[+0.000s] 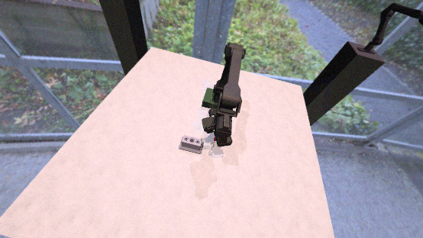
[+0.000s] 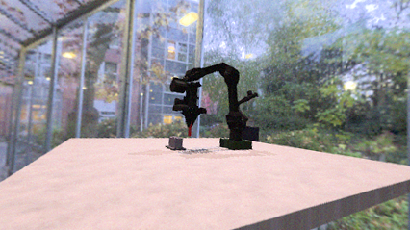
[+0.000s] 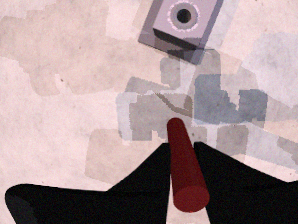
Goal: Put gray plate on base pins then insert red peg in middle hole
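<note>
My gripper tip is now 3 cm short of the gray plate, 11 cm to the left of it and 7 cm above it. Also, from my gripper tip: red peg: right at my gripper tip.
</note>
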